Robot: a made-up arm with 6 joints. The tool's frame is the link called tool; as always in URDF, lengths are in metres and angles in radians.
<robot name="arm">
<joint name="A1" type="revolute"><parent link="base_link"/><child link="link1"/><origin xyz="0.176 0.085 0.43"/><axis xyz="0 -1 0"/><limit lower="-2.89" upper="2.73" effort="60" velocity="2.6"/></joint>
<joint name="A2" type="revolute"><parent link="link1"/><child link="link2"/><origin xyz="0.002 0.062 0.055"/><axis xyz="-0.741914 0.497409 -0.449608"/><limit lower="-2.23" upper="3.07" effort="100" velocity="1.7"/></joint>
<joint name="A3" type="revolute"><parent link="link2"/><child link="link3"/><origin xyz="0.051 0.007 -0.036"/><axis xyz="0 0 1"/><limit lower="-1.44" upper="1.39" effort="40" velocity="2.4"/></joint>
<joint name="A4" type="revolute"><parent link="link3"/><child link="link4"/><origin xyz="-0.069 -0.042 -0.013"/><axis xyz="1 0 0"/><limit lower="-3.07" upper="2.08" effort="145" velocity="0.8"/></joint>
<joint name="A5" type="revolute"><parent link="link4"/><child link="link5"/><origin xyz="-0.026 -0.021 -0.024"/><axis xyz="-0.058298 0.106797 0.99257"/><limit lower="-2.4" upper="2.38" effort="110" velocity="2.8"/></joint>
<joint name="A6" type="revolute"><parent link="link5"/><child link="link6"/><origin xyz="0.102 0.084 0.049"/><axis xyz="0.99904 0.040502 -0.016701"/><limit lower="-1.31" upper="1.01" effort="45" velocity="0.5"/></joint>
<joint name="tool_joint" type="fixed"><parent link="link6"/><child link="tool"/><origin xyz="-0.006 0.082 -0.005" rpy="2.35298 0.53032 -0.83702"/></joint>
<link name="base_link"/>
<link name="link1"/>
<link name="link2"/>
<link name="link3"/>
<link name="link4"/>
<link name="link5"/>
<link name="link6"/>
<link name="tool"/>
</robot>
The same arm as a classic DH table. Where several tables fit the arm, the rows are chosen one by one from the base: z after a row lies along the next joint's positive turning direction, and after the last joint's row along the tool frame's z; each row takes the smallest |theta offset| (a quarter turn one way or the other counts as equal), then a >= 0, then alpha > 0; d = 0 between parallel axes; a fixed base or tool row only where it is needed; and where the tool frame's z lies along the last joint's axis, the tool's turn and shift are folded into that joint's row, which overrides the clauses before.
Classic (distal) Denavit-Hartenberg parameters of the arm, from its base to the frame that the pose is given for. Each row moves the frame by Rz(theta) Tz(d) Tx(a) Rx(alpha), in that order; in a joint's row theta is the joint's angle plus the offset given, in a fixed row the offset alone. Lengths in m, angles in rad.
base (fixed): theta offset 0  d 0.43  a 0.176  alpha 1.5708
A1: theta offset -1.026  d -0.1643  a -0.046  alpha 2.0914
A2: theta offset -1.278  d -0.0779  a 0.0342  alpha 2.0371
A3: theta offset 0.5906  d -0.0684  a -0.042  alpha 1.5708
A4: theta offset -0.1072  d -0.0965  a -0.0183  alpha -1.6291
A5: theta offset 0.0422  d 0.0332  a 0.0738  alpha 1.6413
A6: theta offset -0.1713  d 0.0849  a 0.0804  alpha 2.439
tool (fixed): theta offset 2.0943  d -0.0278  a 0  alpha 0
Joint limits (rad, base to tool): -2.89..2.73 -2.23..3.07 -1.44..1.39 -3.07..2.08 -2.4..2.38 -1.31..1.01

